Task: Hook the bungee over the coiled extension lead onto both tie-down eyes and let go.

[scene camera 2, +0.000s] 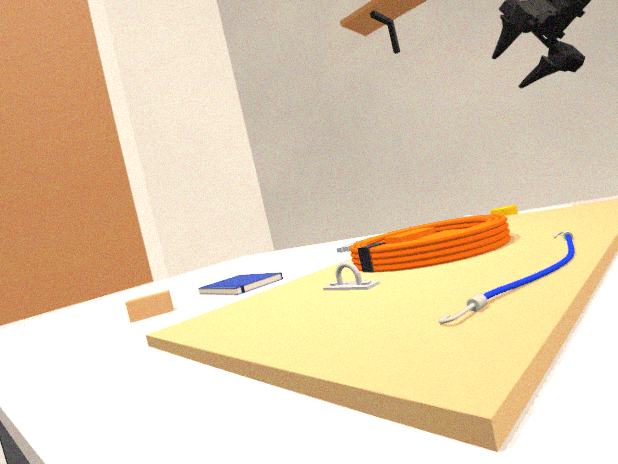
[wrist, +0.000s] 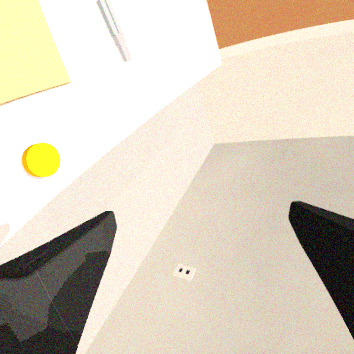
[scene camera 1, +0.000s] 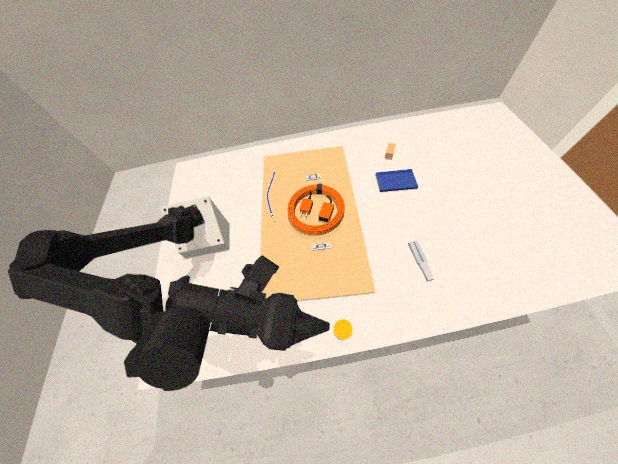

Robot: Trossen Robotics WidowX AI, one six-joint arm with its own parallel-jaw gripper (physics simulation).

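Where they show: gripper, between the fingertips: (scene camera 2: 506,72) (wrist: 202,214) (scene camera 1: 316,324); arm's base, origin of its link: (scene camera 1: 191,217).
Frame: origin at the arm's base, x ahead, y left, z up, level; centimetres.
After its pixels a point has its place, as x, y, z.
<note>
The blue bungee (scene camera 1: 268,194) (scene camera 2: 532,278) @[26.2, 14.4, -11.0] lies on the tan board (scene camera 1: 285,270) @[22.9, -22.2, -11.3] (scene camera 2: 300,345) @[39.0, 25.0, -11.3] beside the coil, with a metal hook at each end, apart from both eyes. The orange coiled extension lead (scene camera 1: 291,220) @[29.6, -6.9, -8.7] (scene camera 2: 430,254) @[35.8, 4.8, -10.1] lies flat between the two eyes. One tie-down eye (scene camera 1: 313,177) @[42.9, 10.6, -11.0] (scene camera 2: 348,276) is at the coil's far side in scene camera 1, the other eye (scene camera 1: 321,246) @[36.1, -18.4, -11.1] at its near side. My gripper (scene camera 2: 507,73) @[27.9, -43.9, 16.1] (wrist: 202,214) @[27.9, -43.9, 16.1] is open and empty, high above the board's level; in scene camera 1 it shows side-on near the table's front edge.
A yellow disc (scene camera 1: 343,329) @[33.6, -43.8, -10.7] (scene camera 2: 504,210) @[33.1, -41.2, -11.0] (wrist: 44,160) @[33.5, -43.9, -10.6] lies near the front edge. A grey tool (scene camera 1: 421,261) @[62.8, -33.5, -11.4] (wrist: 115,31) @[62.6, -33.2, -11.4], a blue notebook (scene camera 1: 397,180) @[71.5, -2.5, -11.3] (scene camera 2: 241,283) @[67.4, 1.5, -11.3] and a wooden block (scene camera 1: 390,151) @[75.2, 10.6, -9.5] (scene camera 2: 149,306) @[75.1, 13.1, -10.9] lie beyond the board. A pale box (scene camera 1: 216,235) @[5.1, -5.7, -5.4] stands beside the arm.
</note>
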